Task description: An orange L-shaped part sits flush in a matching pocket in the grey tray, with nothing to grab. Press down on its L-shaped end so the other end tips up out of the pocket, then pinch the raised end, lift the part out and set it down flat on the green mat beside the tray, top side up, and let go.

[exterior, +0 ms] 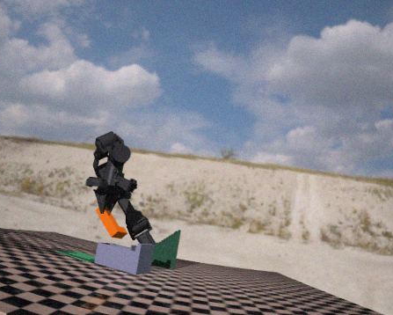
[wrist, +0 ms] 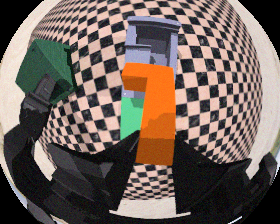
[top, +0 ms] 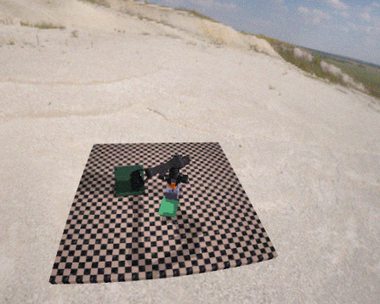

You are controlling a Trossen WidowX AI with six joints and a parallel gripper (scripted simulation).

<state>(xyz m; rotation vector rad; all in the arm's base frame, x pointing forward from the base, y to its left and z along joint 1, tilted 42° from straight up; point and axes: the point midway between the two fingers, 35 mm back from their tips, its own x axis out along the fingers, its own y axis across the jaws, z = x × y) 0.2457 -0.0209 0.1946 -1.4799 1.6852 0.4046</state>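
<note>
The green mat lies 3 cm behind my gripper tip, 5 cm to the right of it and 17 cm below it. Round my gripper tip: orange L-shaped part: 4 cm to the left, 3 cm below.
</note>
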